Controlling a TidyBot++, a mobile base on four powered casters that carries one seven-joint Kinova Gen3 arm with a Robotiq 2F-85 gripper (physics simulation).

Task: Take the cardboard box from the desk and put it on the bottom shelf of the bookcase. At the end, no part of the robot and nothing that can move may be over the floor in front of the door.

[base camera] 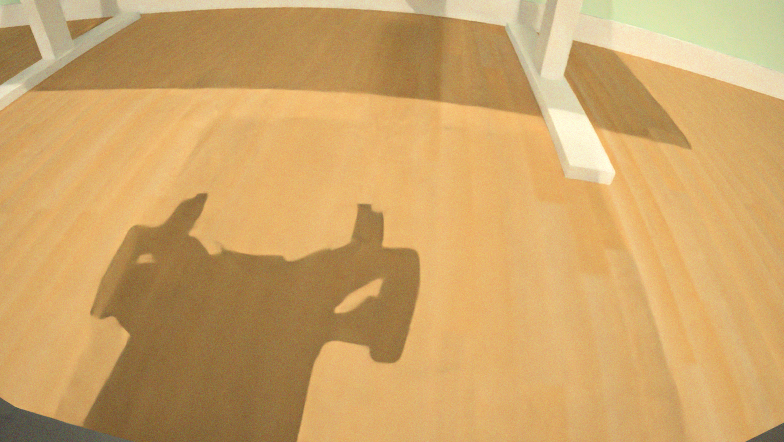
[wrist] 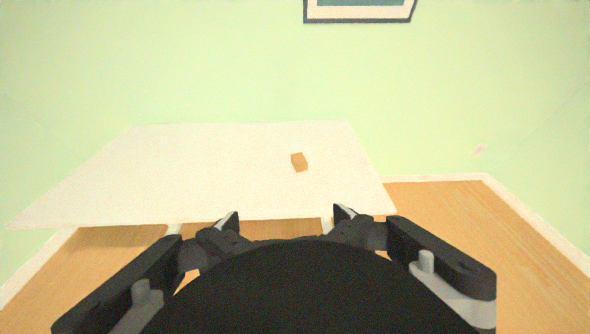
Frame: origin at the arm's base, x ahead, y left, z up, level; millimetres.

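Where they show: gripper, fingertip midpoint: [wrist: 287, 217].
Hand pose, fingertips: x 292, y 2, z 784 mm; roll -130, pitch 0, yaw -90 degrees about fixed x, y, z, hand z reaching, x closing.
After its pixels a point has its place.
The small orange-brown cardboard box [wrist: 299, 162] @(x 818, y -77, z 374 mm) lies on the right part of the white desk [wrist: 200, 170] @(x 864, y 420, z 323 mm) in the wrist view. My gripper [wrist: 287, 217] @(x 292, y 2, z 785 mm) is open, with its fingers wide apart and no object between them. It is on the near side of the desk, apart from the box, which shows beyond the fingertips and slightly right of the middle between them. In the base camera view the gripper's shadow falls on the floor. The bookcase and the door do not show in these views.
In the base camera view a white desk foot [base camera: 581, 145] reaches toward me at the right, and another desk foot [base camera: 71, 52] stands at the upper left. A green wall [wrist: 200, 65] @(x 1381, y 441, z 675 mm) with a framed picture [wrist: 357, 21] @(x 1301, y -421, z 866 mm) rises behind the desk.
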